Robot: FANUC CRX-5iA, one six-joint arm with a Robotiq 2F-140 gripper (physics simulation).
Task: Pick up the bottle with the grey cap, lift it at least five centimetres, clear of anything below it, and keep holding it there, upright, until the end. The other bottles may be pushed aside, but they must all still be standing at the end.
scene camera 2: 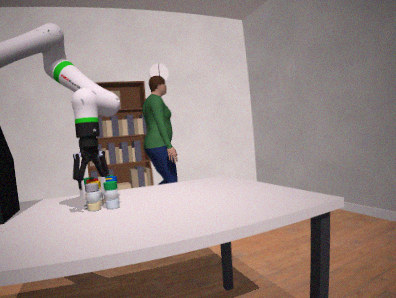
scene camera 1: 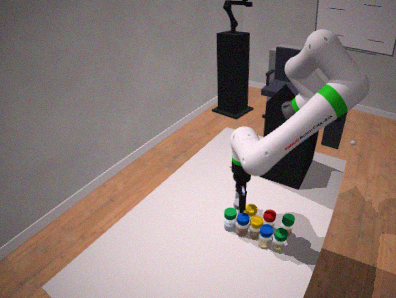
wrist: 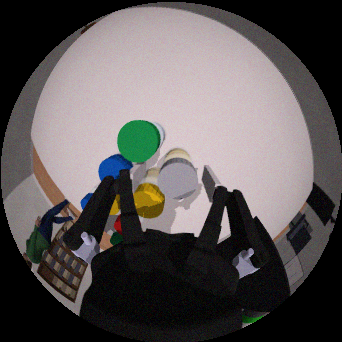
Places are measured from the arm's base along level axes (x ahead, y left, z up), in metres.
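Pixels of known places: gripper, fingertip midpoint: (scene camera 2: pixel 94 195) (scene camera 1: pixel 239 209) (wrist: pixel 174 168); arm's base at its link origin: (scene camera 1: pixel 291 115).
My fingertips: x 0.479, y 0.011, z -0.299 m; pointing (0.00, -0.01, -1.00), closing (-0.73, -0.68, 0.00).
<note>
Ahead of a thing's pixels: the offset from my fingertips to its top centre.
The bottle with the grey cap @(0.003 m right, 0.005 m back, 0.045 m up) (scene camera 2: pixel 93 196) (wrist: pixel 178 179) stands upright on the table; in scene camera 1 it is mostly hidden behind the gripper. My gripper (scene camera 1: pixel 241 206) (scene camera 2: pixel 93 184) (wrist: pixel 174 168) is open and points down, its fingertips at about cap height. In the wrist view the grey cap lies between the two finger pads, nearer the right pad, with a gap on each side. A yellow-capped bottle @(0.060 m left, 0.005 m back, 0.045 m up) (scene camera 1: pixel 251 209) (wrist: pixel 150 201) stands close beside it, also right of the left finger. A blue-capped bottle @(0.063 m left, 0.062 m ahead, 0.045 m up) (scene camera 1: pixel 243 219) (wrist: pixel 115 167) is just outside the left pad.
A green-capped bottle @(0.000 m left, 0.069 m ahead, 0.045 m up) (scene camera 1: pixel 230 213) (scene camera 2: pixel 111 186) (wrist: pixel 138 141) stands close to the grey-capped one. Another yellow-capped bottle @(0.121 m left, 0.042 m ahead, 0.045 m up) (scene camera 1: pixel 256 222), a red-capped bottle @(0.147 m left, 0.024 m back, 0.045 m up) (scene camera 1: pixel 269 216) (wrist: pixel 119 224), another blue-capped bottle @(0.181 m left, 0.059 m ahead, 0.045 m up) (scene camera 1: pixel 266 231) and two green-capped bottles stand upright on the far side.
</note>
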